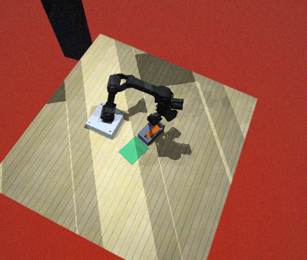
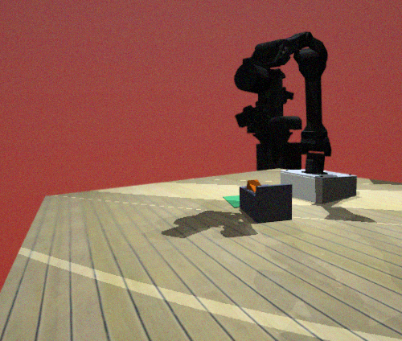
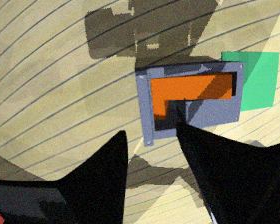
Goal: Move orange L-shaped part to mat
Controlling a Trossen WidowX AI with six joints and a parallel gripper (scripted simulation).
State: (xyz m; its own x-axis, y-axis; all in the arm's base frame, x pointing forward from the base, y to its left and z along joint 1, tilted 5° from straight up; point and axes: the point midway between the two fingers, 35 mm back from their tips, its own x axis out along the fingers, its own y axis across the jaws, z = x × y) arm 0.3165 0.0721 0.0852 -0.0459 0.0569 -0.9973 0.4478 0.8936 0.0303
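Right now the orange L-shaped part is 100 mm below my gripper tip, 40 mm to the right of it and 30 mm behind it. Round my gripper tip: tray: 160 mm below, 60 mm to the right, 40 mm behind; green mat: 200 mm to the right, 160 mm below, 100 mm behind.
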